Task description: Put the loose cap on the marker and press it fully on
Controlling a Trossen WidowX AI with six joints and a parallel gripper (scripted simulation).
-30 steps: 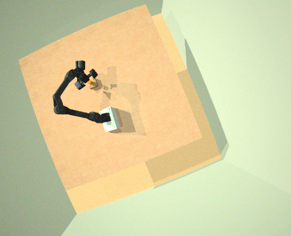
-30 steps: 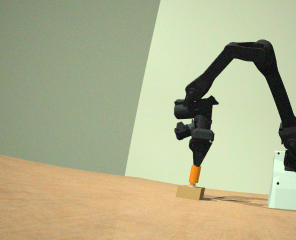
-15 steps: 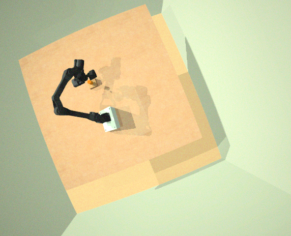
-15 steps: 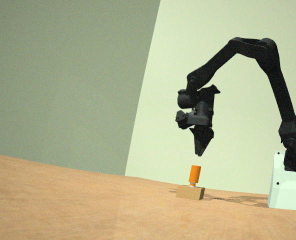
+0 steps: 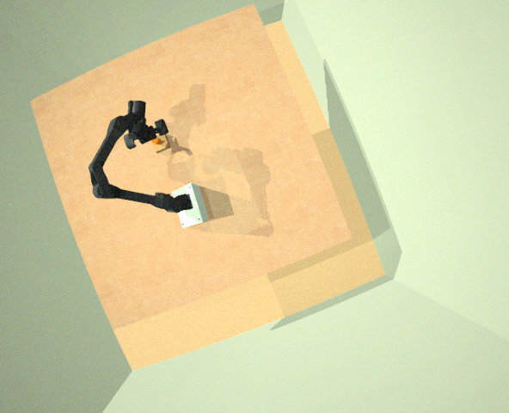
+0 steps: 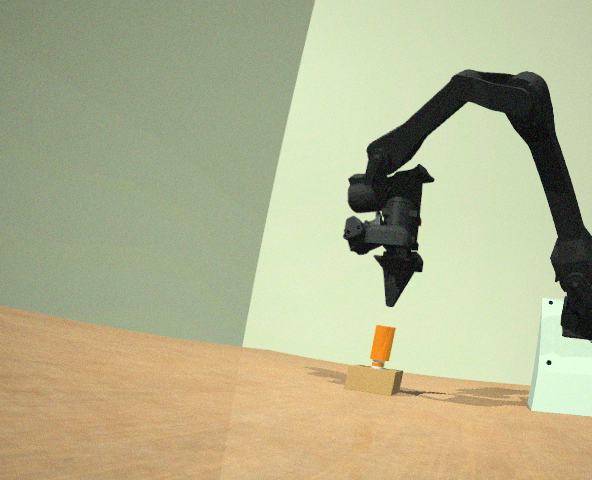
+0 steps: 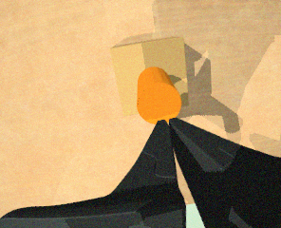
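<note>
The marker cap is 6 cm below my gripper tip. From my gripper tip the other things lie so: tan holder block (12 cm below).
</note>
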